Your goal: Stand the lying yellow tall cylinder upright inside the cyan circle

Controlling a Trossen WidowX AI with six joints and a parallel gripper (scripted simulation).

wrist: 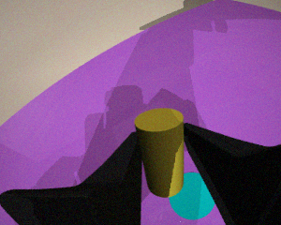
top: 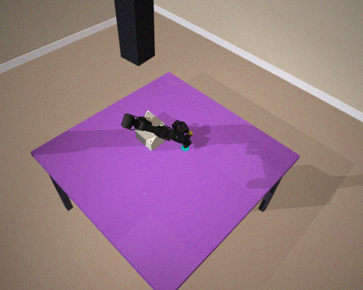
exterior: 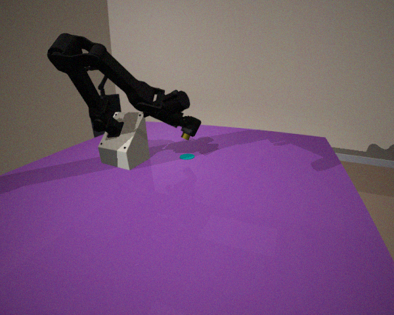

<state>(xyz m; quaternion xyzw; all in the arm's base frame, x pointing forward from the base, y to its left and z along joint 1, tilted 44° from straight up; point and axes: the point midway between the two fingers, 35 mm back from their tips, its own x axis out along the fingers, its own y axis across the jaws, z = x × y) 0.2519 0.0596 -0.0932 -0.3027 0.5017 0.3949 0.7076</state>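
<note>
My gripper tip is now 40 mm to the left of the cyan circle and 120 mm above it. Also, from my gripper tip: yellow tall cylinder: 10 mm behind, 10 mm to the right, 20 mm below.
</note>
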